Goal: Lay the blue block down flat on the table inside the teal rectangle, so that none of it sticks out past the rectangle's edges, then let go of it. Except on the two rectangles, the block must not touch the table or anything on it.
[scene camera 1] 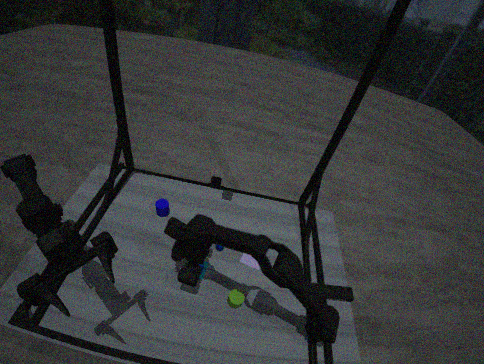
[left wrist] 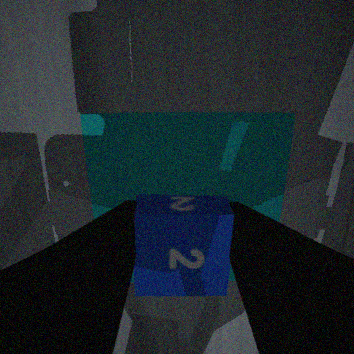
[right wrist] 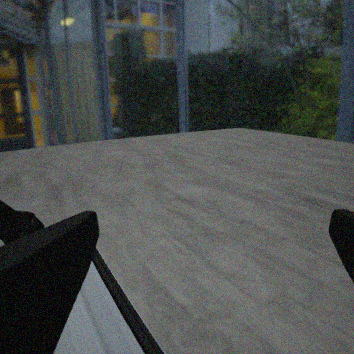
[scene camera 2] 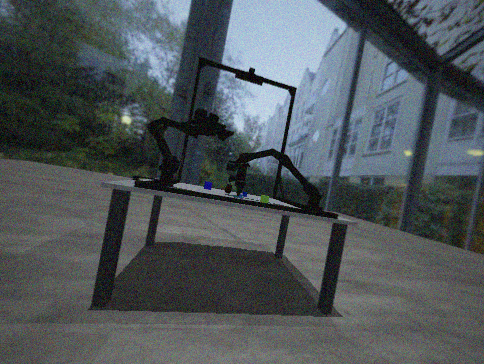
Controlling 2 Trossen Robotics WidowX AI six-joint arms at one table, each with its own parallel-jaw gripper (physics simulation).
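Frame: origin at the left arm's base, x ahead, y left, z up, level; millimetres.
Seen in the pictures: left gripper, fingertip midpoint: point(scene camera 1: 196, 268) point(left wrist: 181, 212) point(scene camera 2: 237, 196); right gripper, fingertip midpoint: point(scene camera 1: 91, 298) point(right wrist: 214, 222) point(scene camera 2: 230, 129); left arm's base, origin of the base link: point(scene camera 1: 317, 331) point(scene camera 2: 312, 208); right arm's base, origin of the base link: point(scene camera 2: 165, 182).
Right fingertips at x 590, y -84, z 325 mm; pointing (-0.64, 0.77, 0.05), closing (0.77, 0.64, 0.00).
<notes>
Pixels of each thing's top centre, then the offset from my right fingertips to it. "*": a spot on its surface instead.
- blue block, middle of its top: point(left wrist: 181, 261) dx -222, dy -194, dz -325 mm
- teal rectangle, surface spot: point(left wrist: 170, 160) * dx -194, dy -202, dz -343 mm
- blue cylinder, middle of its top: point(scene camera 1: 162, 203) point(scene camera 2: 208, 181) dx -87, dy -462, dz -290 mm
- small blue object, middle of its top: point(scene camera 1: 220, 243) point(scene camera 2: 245, 192) dx -309, dy -279, dz -313 mm
- pale pink rectangle, surface spot: point(scene camera 1: 249, 260) * dx -417, dy -213, dz -343 mm
- green cylinder, middle of its top: point(scene camera 1: 236, 296) point(scene camera 2: 265, 195) dx -334, dy -70, dz -300 mm
- dark object, middle of its top: point(scene camera 2: 228, 186) dx -206, dy -352, dz -294 mm
The blue block point(left wrist: 182, 250), marked with a 2, is held between the fingers of my left gripper point(left wrist: 181, 212) point(scene camera 2: 240, 193). The teal rectangle point(left wrist: 170, 160) lies below and around the block in the left wrist view, mostly in shadow, and reaches well beyond its far side. Narrow teal strips show beside the block's lower part. A gap between block and rectangle cannot be judged. In scene camera 1 the arm hides the block, and a sliver of the teal rectangle point(scene camera 1: 204, 270) shows. My right gripper point(scene camera 1: 90, 298) point(right wrist: 214, 222) is wide open, empty and raised.
A blue cylinder point(scene camera 1: 162, 207) point(scene camera 2: 207, 185) stands at the back left. A small blue object point(scene camera 1: 220, 247) point(scene camera 2: 244, 194) is near the left arm, beside the pale pink rectangle point(scene camera 1: 249, 260). A green cylinder point(scene camera 1: 236, 298) point(scene camera 2: 264, 199) stands nearer. A dark object point(scene camera 2: 228, 188) is left of the left gripper.
</notes>
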